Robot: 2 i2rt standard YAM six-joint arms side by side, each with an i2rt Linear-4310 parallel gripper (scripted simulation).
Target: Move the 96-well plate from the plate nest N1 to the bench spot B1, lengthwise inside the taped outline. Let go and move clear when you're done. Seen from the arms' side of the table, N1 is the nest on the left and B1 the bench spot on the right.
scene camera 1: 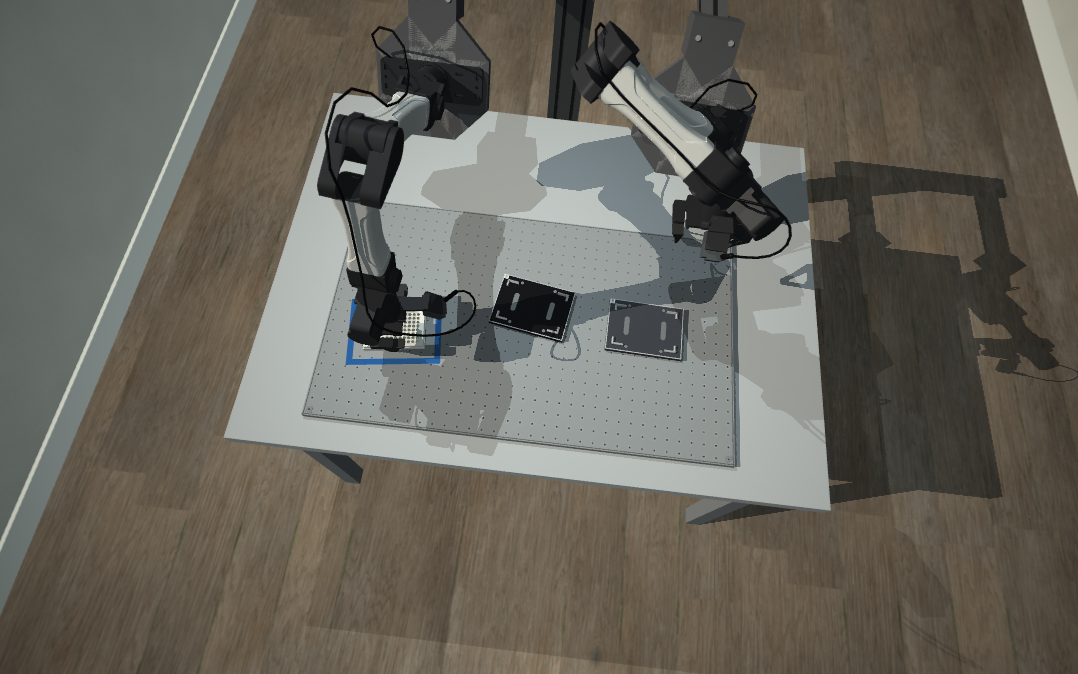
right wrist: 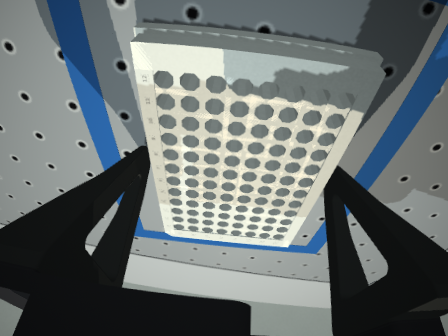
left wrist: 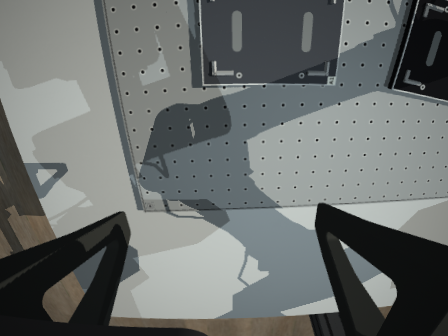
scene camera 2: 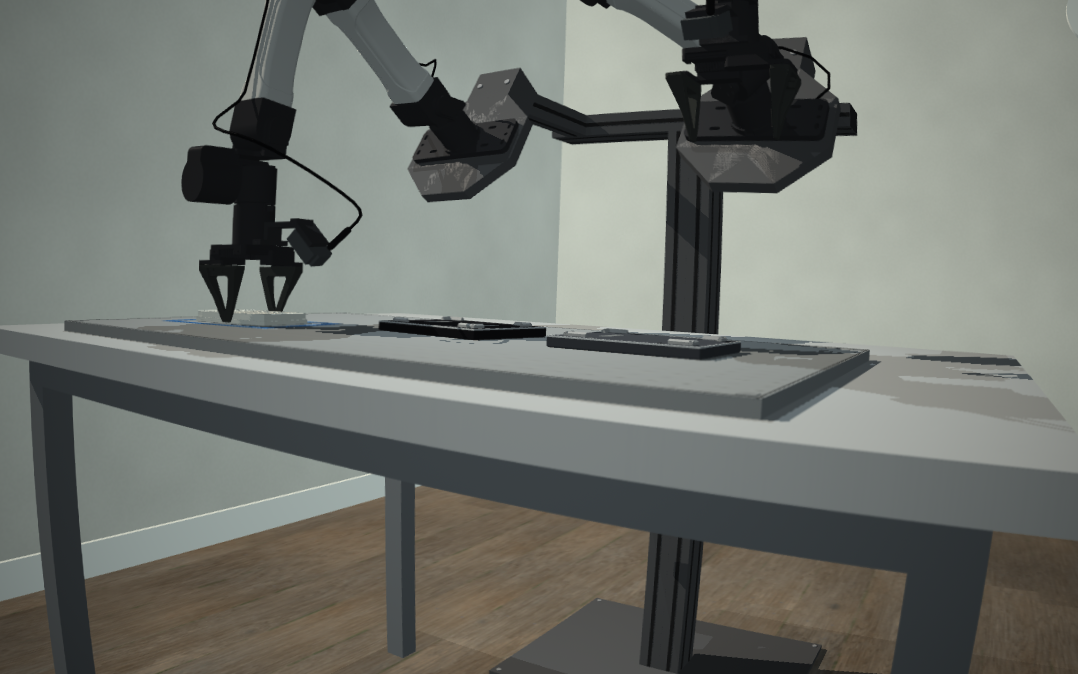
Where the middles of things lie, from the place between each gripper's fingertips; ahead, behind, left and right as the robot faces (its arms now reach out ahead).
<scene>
I see the white 96-well plate (scene camera 2: pixel 260 318) right at my right hand. From my right hand the other things lie so: grey nest N1 (scene camera 1: pixel 644 334): 10 cm behind, 53 cm to the left; black nest (scene camera 1: pixel 531 310): 10 cm behind, 28 cm to the left.
The grey nest N1 is 90 mm ahead of my left hand (scene camera 2: pixel 733 140), 50 mm to the right of it and 230 mm below it. Also, from my left hand: black nest 80 mm ahead, 300 mm to the right, 230 mm below; then white 96-well plate 190 mm ahead, 580 mm to the right, 230 mm below.
</scene>
